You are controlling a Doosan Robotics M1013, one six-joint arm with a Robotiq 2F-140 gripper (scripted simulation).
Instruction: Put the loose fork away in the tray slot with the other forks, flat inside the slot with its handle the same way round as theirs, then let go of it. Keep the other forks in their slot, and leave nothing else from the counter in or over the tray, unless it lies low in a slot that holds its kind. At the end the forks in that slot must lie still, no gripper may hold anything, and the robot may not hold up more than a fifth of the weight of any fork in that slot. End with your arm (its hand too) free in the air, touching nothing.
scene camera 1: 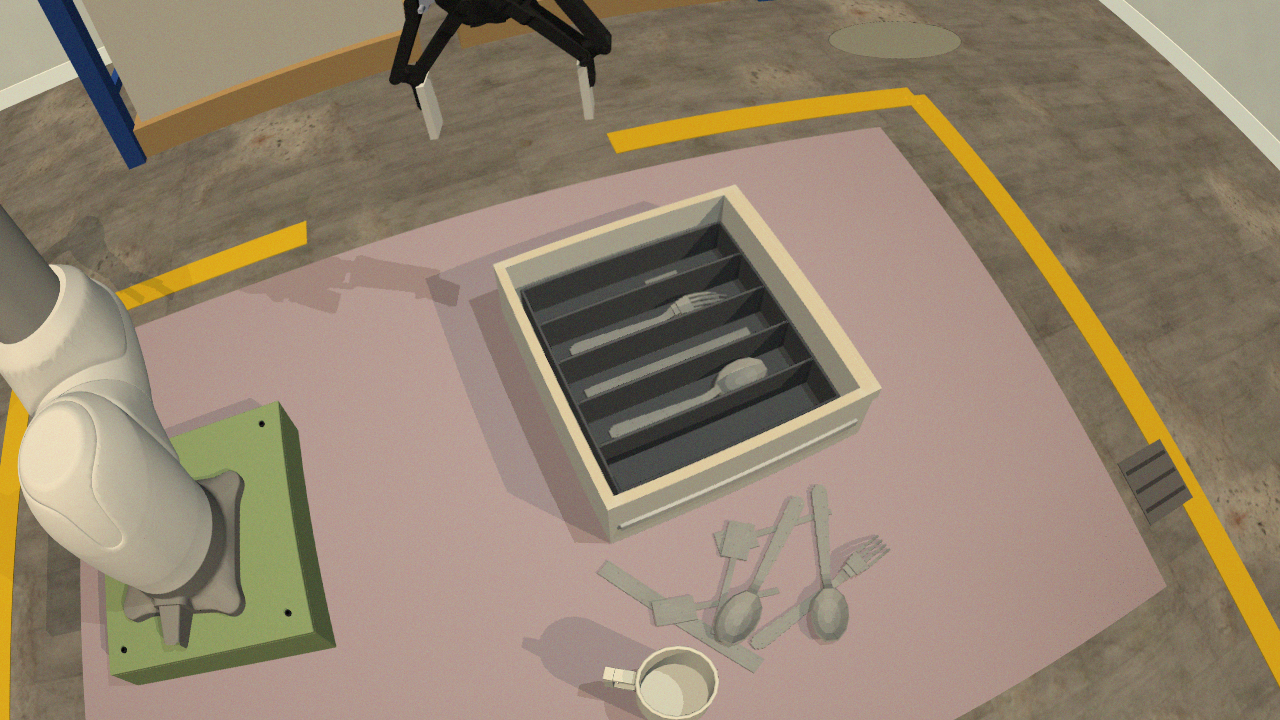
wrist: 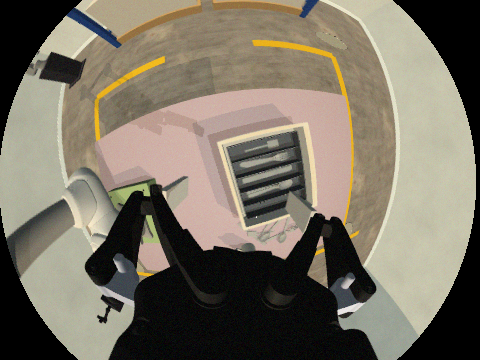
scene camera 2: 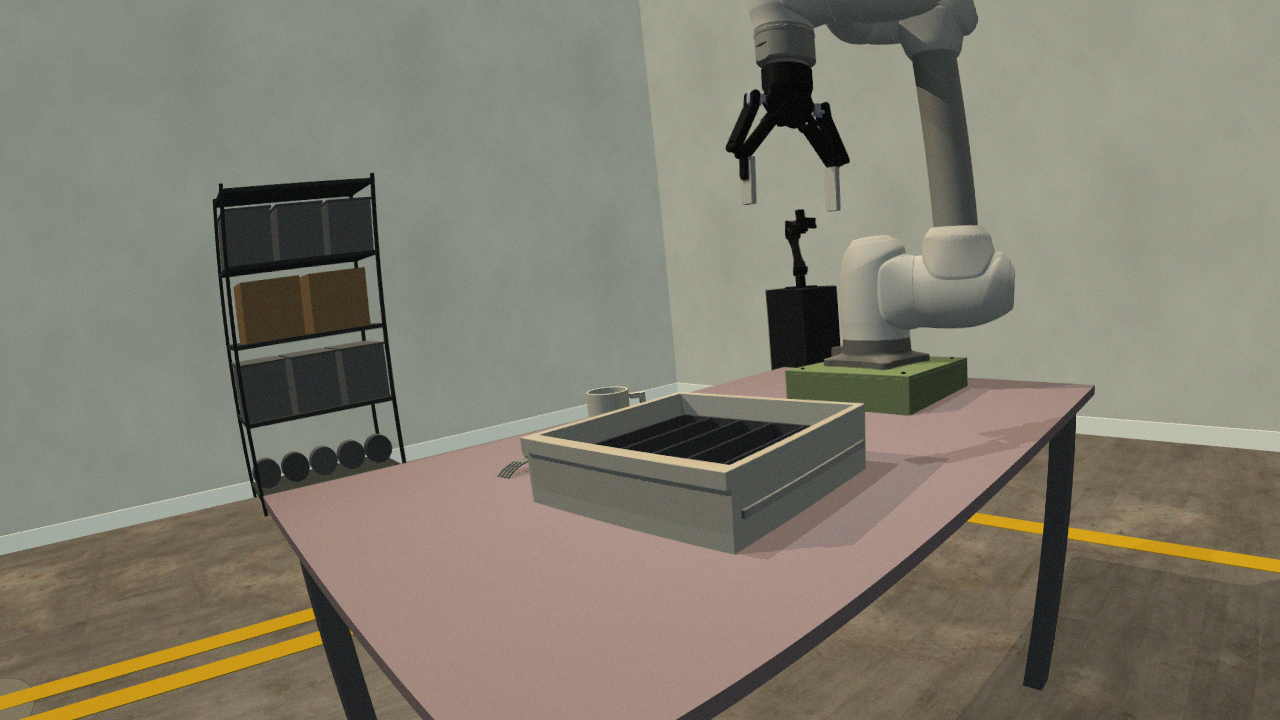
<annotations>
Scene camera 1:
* my gripper: 511,119
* knife: 615,382
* knife: 697,628
</annotations>
